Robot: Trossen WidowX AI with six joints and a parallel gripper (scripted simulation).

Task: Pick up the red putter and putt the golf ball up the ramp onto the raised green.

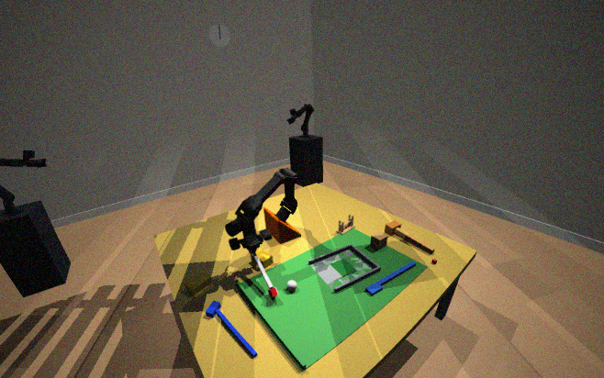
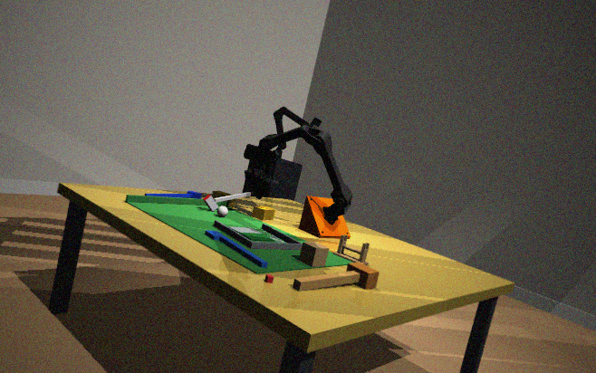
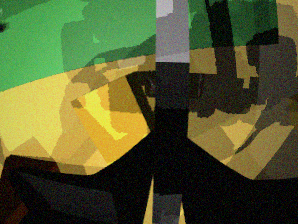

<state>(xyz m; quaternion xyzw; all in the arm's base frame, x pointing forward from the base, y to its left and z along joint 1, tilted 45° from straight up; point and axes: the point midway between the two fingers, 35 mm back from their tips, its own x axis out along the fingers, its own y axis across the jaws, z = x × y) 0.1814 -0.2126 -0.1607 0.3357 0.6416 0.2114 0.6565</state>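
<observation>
Now: gripper tip 120 mm short of the red putter and 10 mm to the left of it. From my gripper tip the other things lie so: green mat 300 mm ahead, 240 mm to the left, 70 mm below; white golf ball 230 mm ahead, 60 mm to the left, 50 mm below; wooden cube 260 mm ahead, 580 mm to the left, 40 mm below.
</observation>
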